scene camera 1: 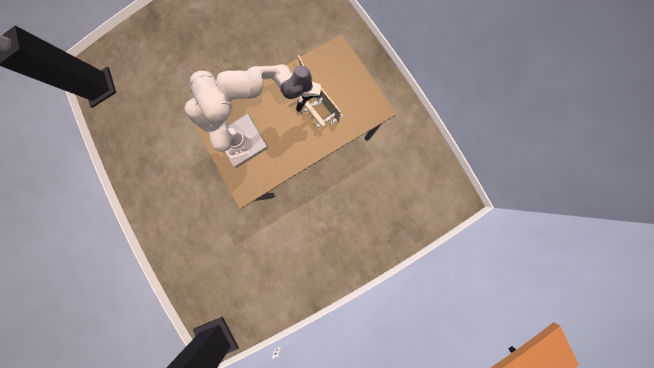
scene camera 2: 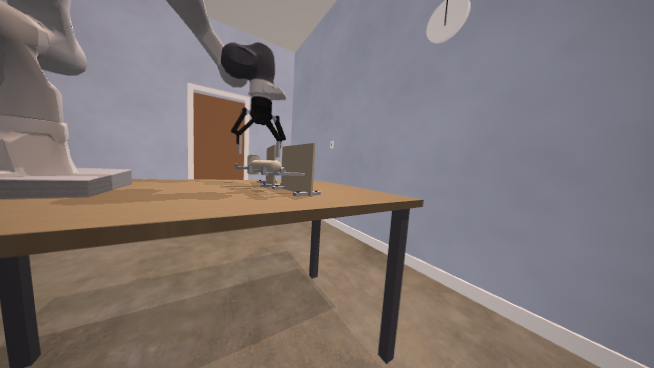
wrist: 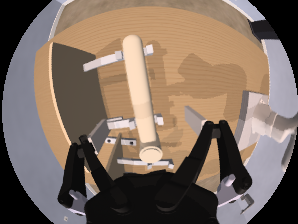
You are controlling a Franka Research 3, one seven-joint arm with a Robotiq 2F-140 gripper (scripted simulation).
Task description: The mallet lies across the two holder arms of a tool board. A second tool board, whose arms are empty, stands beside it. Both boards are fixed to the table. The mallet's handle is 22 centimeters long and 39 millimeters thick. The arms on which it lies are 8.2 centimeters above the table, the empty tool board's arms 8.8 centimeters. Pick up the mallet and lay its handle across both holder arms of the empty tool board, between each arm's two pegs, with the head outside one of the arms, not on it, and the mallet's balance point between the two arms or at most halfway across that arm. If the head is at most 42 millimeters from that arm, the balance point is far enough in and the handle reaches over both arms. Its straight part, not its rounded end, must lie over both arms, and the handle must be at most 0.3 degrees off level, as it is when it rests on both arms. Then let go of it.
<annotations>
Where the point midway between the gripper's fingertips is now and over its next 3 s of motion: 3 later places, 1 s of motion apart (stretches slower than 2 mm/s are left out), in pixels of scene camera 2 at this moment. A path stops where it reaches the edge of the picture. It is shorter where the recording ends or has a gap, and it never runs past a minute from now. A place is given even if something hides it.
My gripper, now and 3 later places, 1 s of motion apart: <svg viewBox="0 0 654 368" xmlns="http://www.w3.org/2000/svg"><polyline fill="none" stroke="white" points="259,155 260,165 260,168 262,155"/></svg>
</annotations>
